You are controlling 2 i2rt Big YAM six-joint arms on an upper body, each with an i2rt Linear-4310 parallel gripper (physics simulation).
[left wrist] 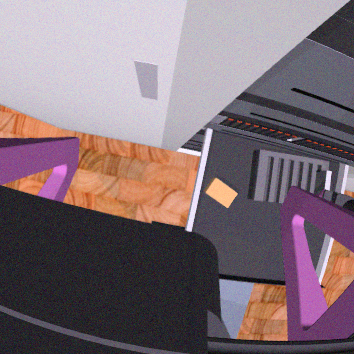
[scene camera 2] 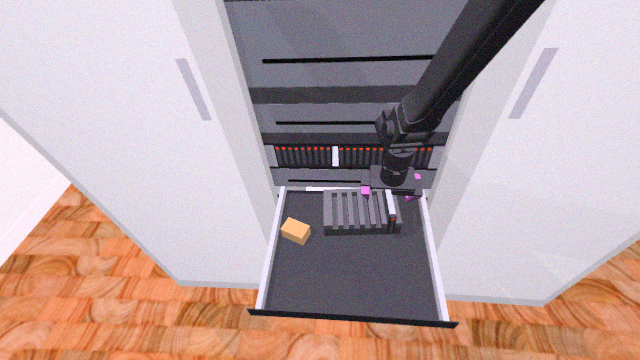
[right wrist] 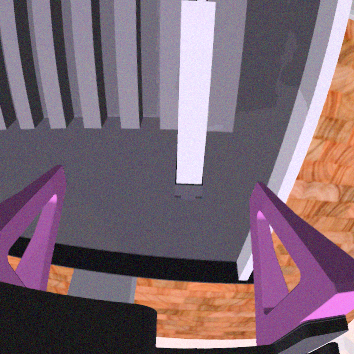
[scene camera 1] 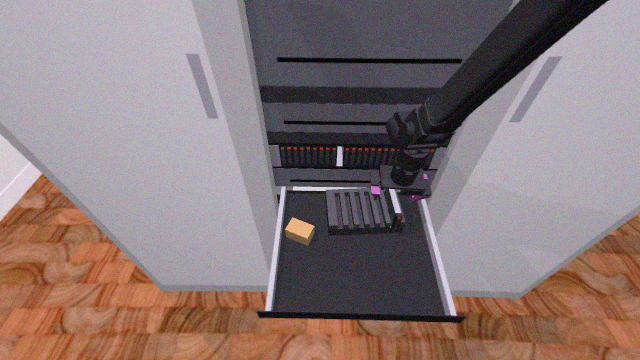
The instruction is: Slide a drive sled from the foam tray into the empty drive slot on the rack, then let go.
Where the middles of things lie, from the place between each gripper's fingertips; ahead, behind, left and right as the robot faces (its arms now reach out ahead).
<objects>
I see the drive sled (right wrist: pixel 196 33) 70 mm below my right hand, 20 mm ahead of it and 10 mm to the right of it. Also, from my right hand: foam tray (right wrist: pixel 94 66) 110 mm below, 60 mm to the left, 40 mm ahead.
My left hand is 40 mm short of the foam tray, 340 mm to the left of it and 610 mm above it. From my left hand the other things lie so: drive sled (20 mm ahead, 420 mm to the right, 560 mm below).
</objects>
